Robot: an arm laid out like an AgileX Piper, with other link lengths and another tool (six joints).
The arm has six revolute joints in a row. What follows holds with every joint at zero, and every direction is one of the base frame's.
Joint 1 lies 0.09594 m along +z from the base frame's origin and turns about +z.
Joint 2 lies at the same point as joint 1 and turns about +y.
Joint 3 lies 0.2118 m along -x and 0.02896 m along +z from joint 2 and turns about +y.
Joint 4 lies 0.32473 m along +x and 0.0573 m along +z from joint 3 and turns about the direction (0.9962, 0, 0.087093).
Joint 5 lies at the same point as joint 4 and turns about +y.
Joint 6 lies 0.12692 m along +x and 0.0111 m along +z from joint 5 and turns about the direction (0.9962, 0, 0.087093).
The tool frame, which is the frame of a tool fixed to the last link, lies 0.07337 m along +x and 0.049 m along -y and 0.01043 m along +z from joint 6; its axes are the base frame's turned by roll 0.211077, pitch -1.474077 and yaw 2.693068 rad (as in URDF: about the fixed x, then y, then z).
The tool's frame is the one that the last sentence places.
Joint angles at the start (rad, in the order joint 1, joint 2, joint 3, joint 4, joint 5, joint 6): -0.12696 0.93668 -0.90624 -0.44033 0.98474 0.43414
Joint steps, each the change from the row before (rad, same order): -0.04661 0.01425 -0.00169 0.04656 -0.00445 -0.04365; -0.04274 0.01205 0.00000 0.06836 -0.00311 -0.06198; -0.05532 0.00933 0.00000 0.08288 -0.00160 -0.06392; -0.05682 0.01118 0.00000 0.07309 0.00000 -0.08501; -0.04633 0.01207 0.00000 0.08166 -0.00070 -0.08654; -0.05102 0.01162 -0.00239 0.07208 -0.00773 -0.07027; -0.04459 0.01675 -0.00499 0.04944 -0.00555 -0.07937; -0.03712 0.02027 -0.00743 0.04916 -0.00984 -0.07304; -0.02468 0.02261 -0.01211 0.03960 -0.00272 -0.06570; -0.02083 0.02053 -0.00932 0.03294 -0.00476 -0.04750; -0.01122 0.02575 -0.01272 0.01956 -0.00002 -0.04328
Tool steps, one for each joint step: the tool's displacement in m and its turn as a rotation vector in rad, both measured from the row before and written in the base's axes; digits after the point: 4 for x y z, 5 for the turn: -0.0024 -0.0085 -0.0075 0.02378 0.01986 -0.01052; -0.0011 -0.0043 -0.0090 0.03652 0.02055 0.00775; -0.0030 -0.0057 -0.0089 0.04975 0.01093 -0.00275; -0.0028 -0.0077 -0.0074 0.03068 0.01727 0.01251; 0.0001 -0.0032 -0.0074 0.03775 0.00804 0.02500; -0.0003 -0.0064 -0.0044 0.03186 -0.00858 0.00715; 0.0000 -0.0084 -0.0033 0.00712 0.00281 0.02050; 0.0022 -0.0069 -0.0028 0.00746 -0.00449 0.02168; 0.0034 -0.0045 -0.0021 0.00417 0.00028 0.02812; 0.0027 -0.0041 -0.0025 0.00664 -0.00265 0.01637; 0.0035 -0.0030 -0.0033 0.00075 0.00808 0.02365
